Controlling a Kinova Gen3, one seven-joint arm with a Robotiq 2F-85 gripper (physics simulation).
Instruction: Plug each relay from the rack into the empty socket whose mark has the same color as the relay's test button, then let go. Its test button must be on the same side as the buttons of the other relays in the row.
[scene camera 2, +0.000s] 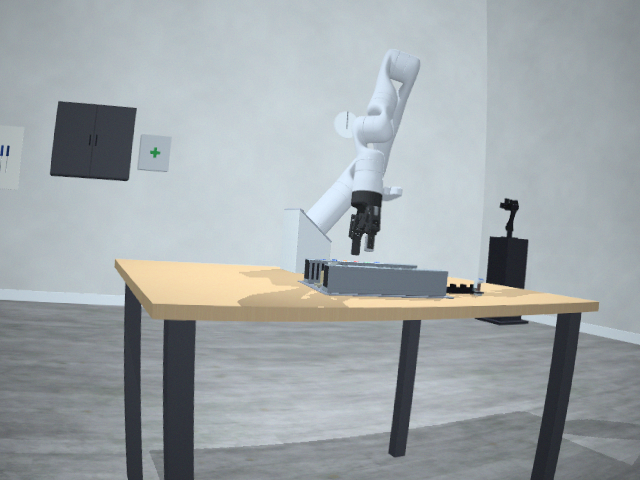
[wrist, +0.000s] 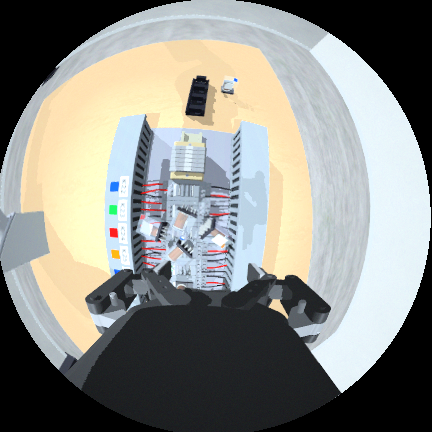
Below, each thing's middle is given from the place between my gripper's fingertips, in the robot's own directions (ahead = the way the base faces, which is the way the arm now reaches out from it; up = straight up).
Labels:
I see my gripper 290 mm to the right of the black rack (wrist: 195, 105), 80 mm above it and 10 mm short of it.

